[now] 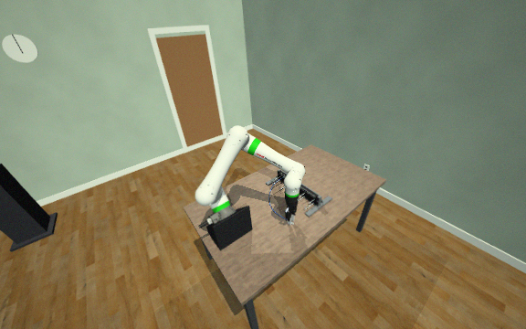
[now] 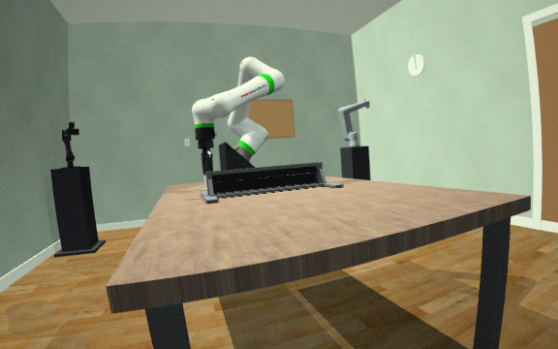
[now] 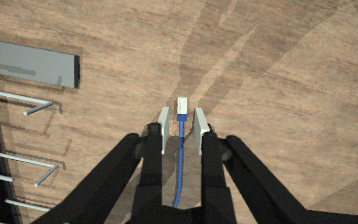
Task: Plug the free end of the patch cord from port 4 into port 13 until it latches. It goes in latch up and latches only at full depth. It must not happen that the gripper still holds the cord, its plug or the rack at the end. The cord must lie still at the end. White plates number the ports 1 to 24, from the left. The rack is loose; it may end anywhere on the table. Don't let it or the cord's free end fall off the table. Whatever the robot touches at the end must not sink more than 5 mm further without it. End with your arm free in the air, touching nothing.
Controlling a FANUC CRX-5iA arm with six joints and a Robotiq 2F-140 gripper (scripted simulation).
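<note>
Now: hand 10 mm to the left of the free end of patch cord and 30 mm above it.
</note>
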